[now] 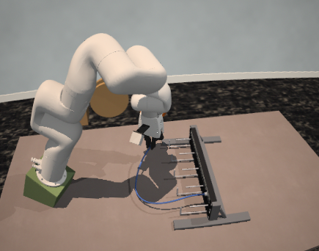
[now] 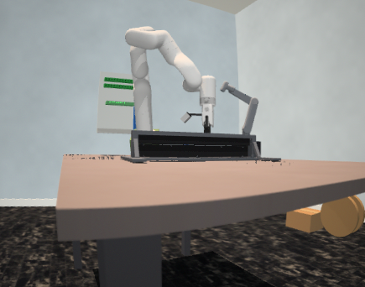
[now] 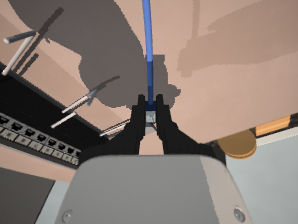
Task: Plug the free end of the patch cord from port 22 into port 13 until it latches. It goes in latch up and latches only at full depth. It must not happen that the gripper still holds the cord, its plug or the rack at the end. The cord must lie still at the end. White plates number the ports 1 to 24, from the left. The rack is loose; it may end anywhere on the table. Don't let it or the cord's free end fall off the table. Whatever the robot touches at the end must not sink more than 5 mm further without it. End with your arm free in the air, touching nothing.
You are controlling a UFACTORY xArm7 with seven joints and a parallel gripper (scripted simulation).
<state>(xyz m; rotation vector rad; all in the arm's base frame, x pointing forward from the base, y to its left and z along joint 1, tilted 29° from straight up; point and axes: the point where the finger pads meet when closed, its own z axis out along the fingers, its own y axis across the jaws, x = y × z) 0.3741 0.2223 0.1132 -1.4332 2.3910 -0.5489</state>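
The cord plug lies 1 cm ahead of my hand, 1 cm to the left of it and 1 cm below it.
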